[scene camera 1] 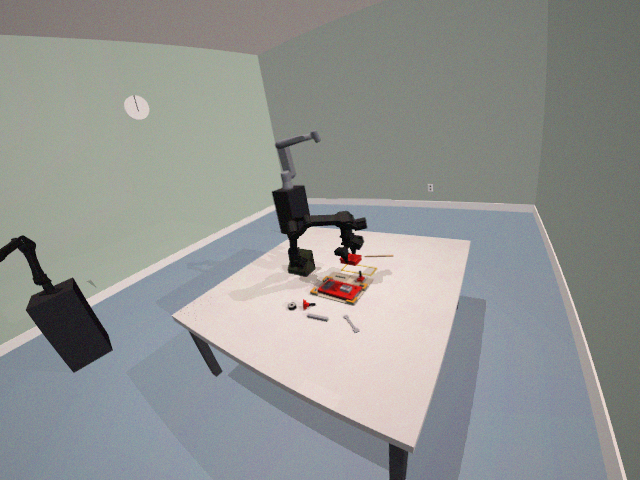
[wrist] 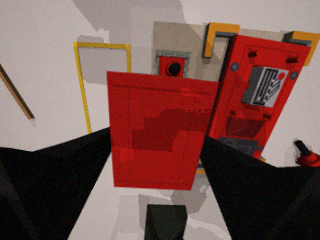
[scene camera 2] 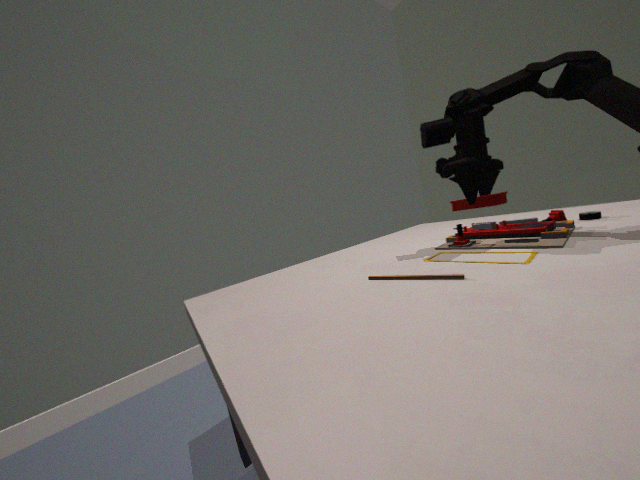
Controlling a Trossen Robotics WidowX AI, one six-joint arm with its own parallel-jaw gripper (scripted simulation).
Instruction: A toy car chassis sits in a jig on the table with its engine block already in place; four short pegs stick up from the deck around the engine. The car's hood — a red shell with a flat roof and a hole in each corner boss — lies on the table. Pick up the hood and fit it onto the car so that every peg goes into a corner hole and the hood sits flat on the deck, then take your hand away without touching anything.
Labels:
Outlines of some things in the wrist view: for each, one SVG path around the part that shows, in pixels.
The gripper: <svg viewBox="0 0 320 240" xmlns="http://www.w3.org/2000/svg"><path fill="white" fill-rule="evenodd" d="M206 135L200 160L232 240L320 240L320 167L286 166L277 168ZM110 127L65 143L51 145L32 152L0 147L0 240L68 240L88 200L87 198L111 153Z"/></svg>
A red hood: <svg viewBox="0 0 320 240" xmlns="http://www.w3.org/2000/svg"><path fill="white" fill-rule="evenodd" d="M107 71L114 187L191 190L219 82L133 72Z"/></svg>

